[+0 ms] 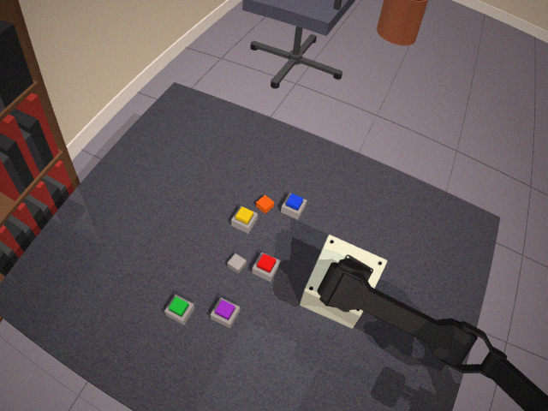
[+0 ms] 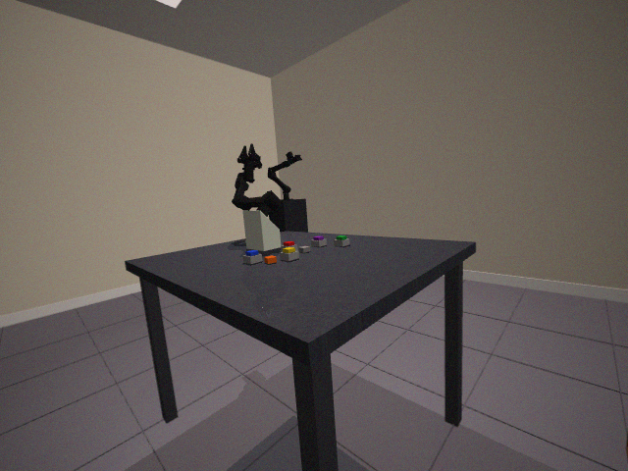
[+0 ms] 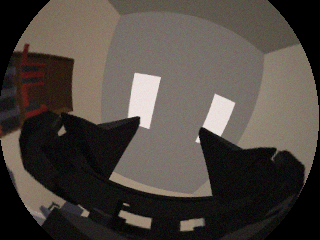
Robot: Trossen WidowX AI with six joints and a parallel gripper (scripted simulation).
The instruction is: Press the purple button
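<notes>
The purple button lies 64 cm ahead of my gripper tip, 51 cm below it and 6 cm to the right of it. Also, from my gripper tip: green button 73 cm ahead, 51 cm below, 1 cm to the right; then red button 63 cm ahead, 51 cm below, 21 cm to the right; then grey block 69 cm ahead, 53 cm below, 18 cm to the right.
</notes>
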